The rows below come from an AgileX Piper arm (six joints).
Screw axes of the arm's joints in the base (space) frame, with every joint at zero. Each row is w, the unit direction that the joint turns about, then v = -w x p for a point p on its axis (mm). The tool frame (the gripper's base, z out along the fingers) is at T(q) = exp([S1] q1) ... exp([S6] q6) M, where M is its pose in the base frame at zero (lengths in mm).
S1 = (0, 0, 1, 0, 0, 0)
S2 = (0, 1, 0, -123, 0, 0)
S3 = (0, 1, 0, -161.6, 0, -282.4)
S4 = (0.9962, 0, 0.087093, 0, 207.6, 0)
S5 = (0, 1, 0, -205.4, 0, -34.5)
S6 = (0.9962, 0, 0.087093, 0, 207.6, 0)
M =
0.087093 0 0.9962 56.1
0 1 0 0
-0.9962 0 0.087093 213.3
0 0 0 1
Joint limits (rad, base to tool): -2.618..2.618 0..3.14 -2.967..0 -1.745..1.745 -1.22..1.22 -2.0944..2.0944
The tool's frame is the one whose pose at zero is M.
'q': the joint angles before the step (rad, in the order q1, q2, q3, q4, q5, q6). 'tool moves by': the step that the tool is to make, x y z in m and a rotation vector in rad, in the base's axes. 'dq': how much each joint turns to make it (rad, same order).
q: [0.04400, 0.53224, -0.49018, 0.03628, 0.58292, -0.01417]
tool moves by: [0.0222, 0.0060, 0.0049, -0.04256, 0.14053, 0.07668]
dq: [0.02148, 0.14838, -0.08642, 0.03703, 0.08369, -0.08750]
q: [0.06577, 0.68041, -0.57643, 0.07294, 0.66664, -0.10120]
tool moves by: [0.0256, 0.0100, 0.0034, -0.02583, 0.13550, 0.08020]
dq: [0.04428, 0.15611, -0.09541, 0.01837, 0.07917, -0.04449]
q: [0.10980, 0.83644, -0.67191, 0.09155, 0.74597, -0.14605]
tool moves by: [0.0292, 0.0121, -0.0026, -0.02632, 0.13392, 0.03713]
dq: [0.05721, 0.16492, -0.09361, -0.03128, 0.06320, 0.03645]
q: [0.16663, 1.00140, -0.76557, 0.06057, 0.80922, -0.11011]
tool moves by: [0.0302, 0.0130, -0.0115, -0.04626, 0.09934, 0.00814]
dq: [0.05623, 0.15983, -0.07165, -0.06582, 0.01683, 0.07213]
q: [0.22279, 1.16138, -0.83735, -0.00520, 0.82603, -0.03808]
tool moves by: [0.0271, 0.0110, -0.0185, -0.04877, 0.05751, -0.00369]
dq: [0.03738, 0.14052, -0.04379, -0.06804, -0.02727, 0.06881]
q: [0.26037, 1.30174, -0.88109, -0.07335, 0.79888, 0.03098]
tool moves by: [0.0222, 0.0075, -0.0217, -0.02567, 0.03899, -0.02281]
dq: [0.01540, 0.11985, -0.02581, -0.04548, -0.04550, 0.06482]
